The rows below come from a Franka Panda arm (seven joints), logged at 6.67 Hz.
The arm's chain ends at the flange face. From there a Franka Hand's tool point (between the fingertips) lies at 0.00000 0.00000 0.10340 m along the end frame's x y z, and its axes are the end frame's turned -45 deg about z.
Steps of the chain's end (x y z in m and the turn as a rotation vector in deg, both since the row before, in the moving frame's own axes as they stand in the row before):
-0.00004, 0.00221, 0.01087, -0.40, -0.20, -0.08
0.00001, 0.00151, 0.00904, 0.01, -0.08, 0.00
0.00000, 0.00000, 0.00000, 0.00, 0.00, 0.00
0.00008, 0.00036, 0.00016, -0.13, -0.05, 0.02
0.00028, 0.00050, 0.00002, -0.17, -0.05, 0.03
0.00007, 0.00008, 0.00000, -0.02, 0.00, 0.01
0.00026, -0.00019, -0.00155, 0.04, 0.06, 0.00
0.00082, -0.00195, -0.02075, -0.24, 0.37, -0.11
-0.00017, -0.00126, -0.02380, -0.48, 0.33, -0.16
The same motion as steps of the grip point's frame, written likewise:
-0.00236, 0.00179, 0.01087, -0.14, -0.42, -0.08
-0.00115, 0.00096, 0.00904, 0.06, -0.05, 0.00
0.00000, 0.00000, 0.00000, 0.00, 0.00, 0.00
-0.00043, 0.00041, 0.00016, -0.06, -0.13, 0.02
-0.00044, 0.00070, 0.00002, -0.08, -0.16, 0.03
-0.00003, 0.00013, 0.00000, -0.01, -0.01, 0.01
0.00045, 0.00008, -0.00155, -0.01, 0.07, 0.00
0.00213, -0.00002, -0.02075, -0.43, 0.09, -0.11
0.00058, 0.00002, -0.02381, -0.57, -0.11, -0.16

